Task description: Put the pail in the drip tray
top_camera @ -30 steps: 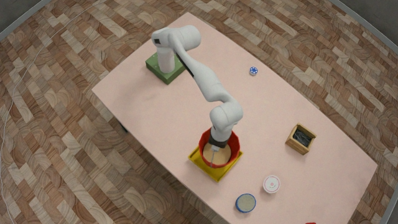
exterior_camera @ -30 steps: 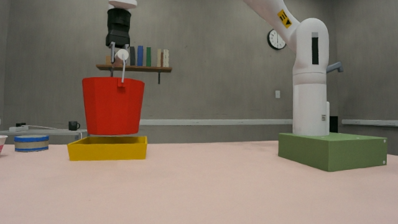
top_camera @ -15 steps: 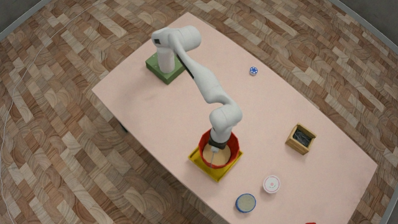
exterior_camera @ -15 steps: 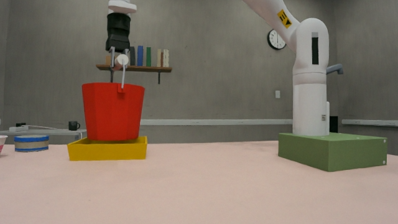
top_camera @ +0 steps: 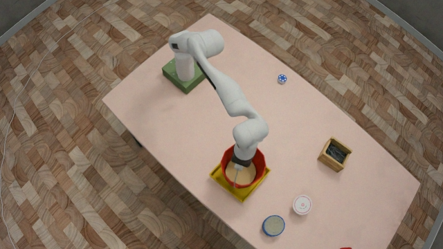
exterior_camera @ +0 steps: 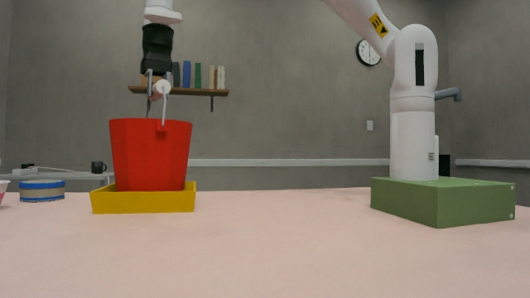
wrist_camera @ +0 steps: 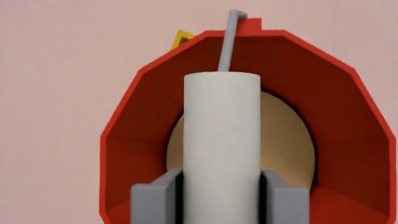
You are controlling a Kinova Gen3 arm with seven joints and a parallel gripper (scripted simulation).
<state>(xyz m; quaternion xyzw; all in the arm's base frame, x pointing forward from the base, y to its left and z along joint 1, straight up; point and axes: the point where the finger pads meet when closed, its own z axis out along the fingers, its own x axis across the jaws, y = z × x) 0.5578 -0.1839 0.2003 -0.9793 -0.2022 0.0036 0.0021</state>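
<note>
The red pail lies 100 mm below my hand and 10 mm ahead of it. Also, from my hand: yellow drip tray: 260 mm below, 10 mm to the left, 10 mm ahead; then wooden box: 420 mm to the left, 320 mm ahead, 240 mm below.
</note>
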